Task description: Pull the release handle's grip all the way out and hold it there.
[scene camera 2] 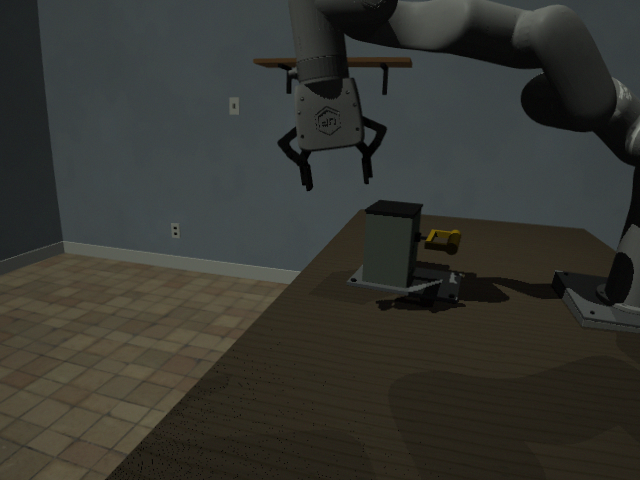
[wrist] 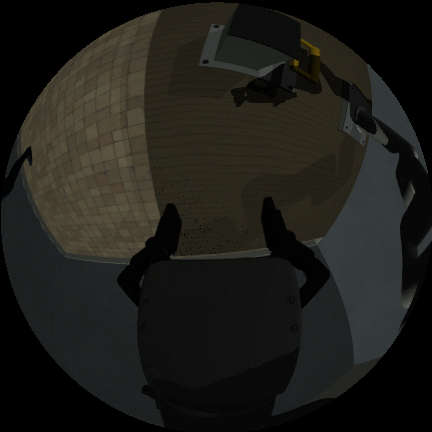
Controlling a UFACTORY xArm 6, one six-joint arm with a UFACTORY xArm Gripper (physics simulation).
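Observation:
The release handle's yellow grip (scene camera 2: 453, 241) (wrist: 315, 65) is a frame with a thick bar. It sticks out from the right side of an upright grey box (scene camera 2: 388, 248) (wrist: 255, 52) with a black top, joined by a short dark stem. The box stands on a light base plate (scene camera 2: 360, 280) (wrist: 210, 47) on the table. My gripper (scene camera 2: 337, 184) (wrist: 219, 209) is open and empty. In the scene view it hangs above and to the left of the box, well apart from the grip. In the wrist view the box and grip are near the top edge.
The wooden table (scene camera 2: 320, 351) (wrist: 215, 130) carries the arm's base (scene camera 2: 586, 304) (wrist: 350, 112) to the right of the handle. The table's left edge borders the tiled floor (scene camera 2: 129, 330) (wrist: 90, 165). A wall shelf (scene camera 2: 382, 62) is behind the gripper in the scene view.

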